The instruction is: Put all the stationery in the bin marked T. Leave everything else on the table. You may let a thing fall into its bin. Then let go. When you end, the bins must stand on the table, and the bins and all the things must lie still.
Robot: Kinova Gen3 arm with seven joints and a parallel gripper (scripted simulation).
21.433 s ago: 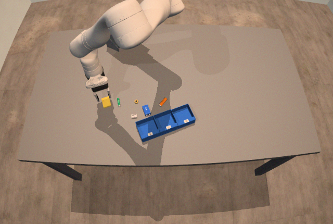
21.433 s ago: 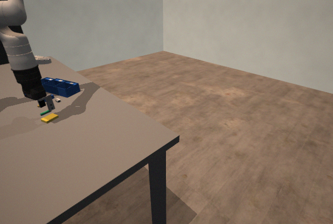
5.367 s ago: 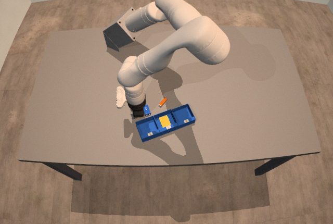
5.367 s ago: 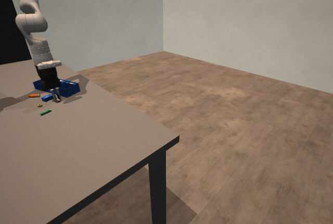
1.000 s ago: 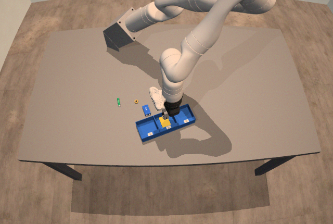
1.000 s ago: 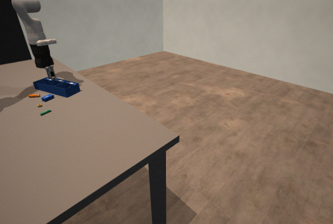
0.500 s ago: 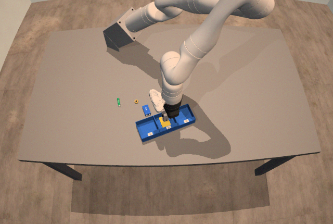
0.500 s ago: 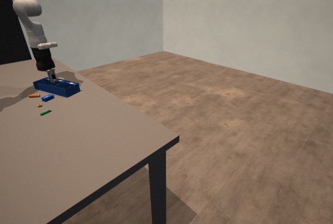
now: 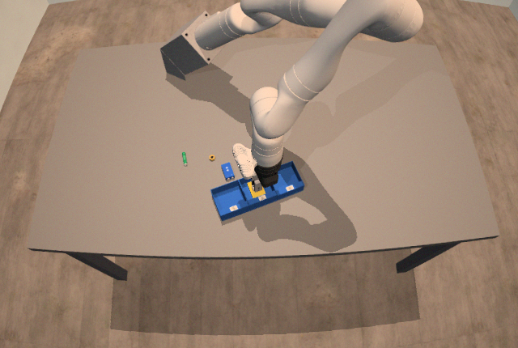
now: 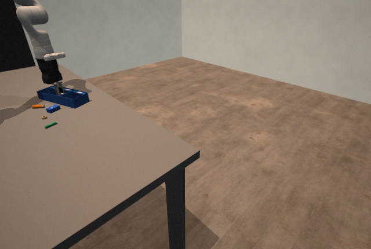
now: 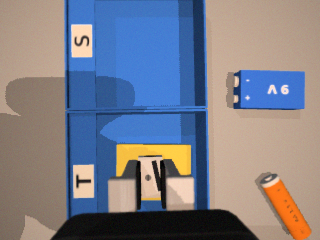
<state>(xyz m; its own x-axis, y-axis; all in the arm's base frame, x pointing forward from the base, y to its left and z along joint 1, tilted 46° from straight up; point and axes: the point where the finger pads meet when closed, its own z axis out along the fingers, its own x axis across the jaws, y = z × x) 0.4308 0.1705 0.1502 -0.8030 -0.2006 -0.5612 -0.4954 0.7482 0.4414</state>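
The grey pencil sharpener lies 10 mm below my hand. From my hand the other things lie so: blue 9V battery 40 mm behind, 90 mm to the right, 40 mm below; yellow pad 40 mm below; blue three-compartment bin 10 mm ahead, 30 mm below.
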